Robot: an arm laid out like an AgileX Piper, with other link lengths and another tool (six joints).
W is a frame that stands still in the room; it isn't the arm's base.
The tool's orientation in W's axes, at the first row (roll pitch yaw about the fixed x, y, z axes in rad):
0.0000 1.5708 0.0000
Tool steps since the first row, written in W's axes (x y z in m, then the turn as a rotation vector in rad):
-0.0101 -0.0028 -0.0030 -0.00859 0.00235 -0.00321
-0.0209 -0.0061 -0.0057 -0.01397 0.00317 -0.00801
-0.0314 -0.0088 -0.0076 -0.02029 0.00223 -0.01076
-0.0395 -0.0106 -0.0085 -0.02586 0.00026 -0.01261
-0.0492 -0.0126 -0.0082 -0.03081 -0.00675 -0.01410
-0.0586 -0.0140 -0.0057 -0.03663 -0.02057 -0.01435
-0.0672 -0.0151 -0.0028 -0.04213 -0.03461 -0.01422
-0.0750 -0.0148 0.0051 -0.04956 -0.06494 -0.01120
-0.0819 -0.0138 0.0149 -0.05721 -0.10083 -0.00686
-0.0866 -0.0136 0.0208 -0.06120 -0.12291 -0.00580
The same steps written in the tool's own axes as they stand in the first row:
0.0030 -0.0028 -0.0101 0.00321 0.00235 -0.00859
0.0057 -0.0061 -0.0209 0.00801 0.00317 -0.01397
0.0076 -0.0088 -0.0314 0.01076 0.00223 -0.02029
0.0085 -0.0106 -0.0395 0.01261 0.00026 -0.02586
0.0082 -0.0126 -0.0492 0.01410 -0.00675 -0.03081
0.0057 -0.0140 -0.0586 0.01435 -0.02057 -0.03663
0.0028 -0.0151 -0.0672 0.01422 -0.03461 -0.04213
-0.0051 -0.0148 -0.0750 0.01120 -0.06494 -0.04956
-0.0149 -0.0138 -0.0819 0.00686 -0.10083 -0.05721
-0.0208 -0.0136 -0.0866 0.00580 -0.12291 -0.06120

